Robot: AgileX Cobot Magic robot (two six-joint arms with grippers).
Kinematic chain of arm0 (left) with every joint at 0, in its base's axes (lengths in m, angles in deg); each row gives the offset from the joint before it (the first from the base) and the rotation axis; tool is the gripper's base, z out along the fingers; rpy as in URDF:
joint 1: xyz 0 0 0.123 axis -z
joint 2: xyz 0 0 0 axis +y
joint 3: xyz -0.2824 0 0.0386 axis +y
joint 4: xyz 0.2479 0 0.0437 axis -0.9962 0 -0.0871
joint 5: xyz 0 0 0 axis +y
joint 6: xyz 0.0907 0 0.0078 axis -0.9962 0 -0.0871
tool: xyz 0 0 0 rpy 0 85 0
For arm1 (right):
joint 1: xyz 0 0 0.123 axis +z
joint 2: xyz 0 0 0 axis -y
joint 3: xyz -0.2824 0 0.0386 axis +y
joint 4: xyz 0.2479 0 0.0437 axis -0.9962 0 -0.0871
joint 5: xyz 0 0 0 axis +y
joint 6: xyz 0.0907 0 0.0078 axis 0.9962 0 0.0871
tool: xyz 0 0 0 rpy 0 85 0
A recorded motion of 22 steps. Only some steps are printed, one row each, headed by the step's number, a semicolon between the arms.
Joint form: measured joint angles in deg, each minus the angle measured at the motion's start. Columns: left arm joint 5, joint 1, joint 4, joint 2, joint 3, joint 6; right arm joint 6, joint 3, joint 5, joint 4, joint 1, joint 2.
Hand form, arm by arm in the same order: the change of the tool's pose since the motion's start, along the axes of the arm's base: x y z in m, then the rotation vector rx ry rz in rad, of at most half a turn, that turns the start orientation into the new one. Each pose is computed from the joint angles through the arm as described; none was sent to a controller.
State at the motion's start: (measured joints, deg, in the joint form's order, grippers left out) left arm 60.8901 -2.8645 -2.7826 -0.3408 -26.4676 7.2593; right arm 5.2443 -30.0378 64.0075 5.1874 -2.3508 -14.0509
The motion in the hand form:
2: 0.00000 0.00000 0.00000 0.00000 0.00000 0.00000; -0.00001 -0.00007 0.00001 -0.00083 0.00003 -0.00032
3: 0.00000 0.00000 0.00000 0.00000 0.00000 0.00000; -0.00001 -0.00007 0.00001 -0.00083 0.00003 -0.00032
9: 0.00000 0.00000 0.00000 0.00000 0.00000 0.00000; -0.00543 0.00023 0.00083 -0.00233 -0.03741 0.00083
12: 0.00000 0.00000 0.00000 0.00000 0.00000 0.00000; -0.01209 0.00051 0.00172 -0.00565 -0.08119 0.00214
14: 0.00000 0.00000 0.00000 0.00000 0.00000 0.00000; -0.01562 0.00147 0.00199 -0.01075 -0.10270 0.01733
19: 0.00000 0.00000 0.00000 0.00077 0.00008 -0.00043; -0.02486 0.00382 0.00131 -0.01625 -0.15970 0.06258
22: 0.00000 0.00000 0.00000 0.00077 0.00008 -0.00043; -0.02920 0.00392 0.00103 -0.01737 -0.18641 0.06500
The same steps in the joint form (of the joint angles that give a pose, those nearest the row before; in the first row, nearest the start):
2: 0.00 0.00 0.00 0.00 0.00 0.00; 0.00 0.00 0.00 0.05 0.00 0.00
3: 0.00 0.00 0.00 0.00 0.00 0.00; 0.00 0.00 0.00 0.05 0.00 0.00
9: 0.00 0.00 0.00 0.00 0.00 0.00; -0.05 0.05 -0.12 0.00 0.00 2.08
12: 0.00 0.00 0.00 0.00 0.00 0.00; -0.17 0.05 -0.17 0.00 0.00 4.55
14: 0.00 0.00 0.00 0.00 0.00 0.00; -1.17 0.04 -0.17 -0.58 0.00 5.87
19: 0.00 0.00 0.00 0.00 0.00 -0.05; -3.01 0.26 -0.18 -1.93 0.88 9.46
22: 0.00 0.00 0.00 0.00 0.00 -0.05; -2.99 0.31 -0.13 -1.92 1.04 11.08

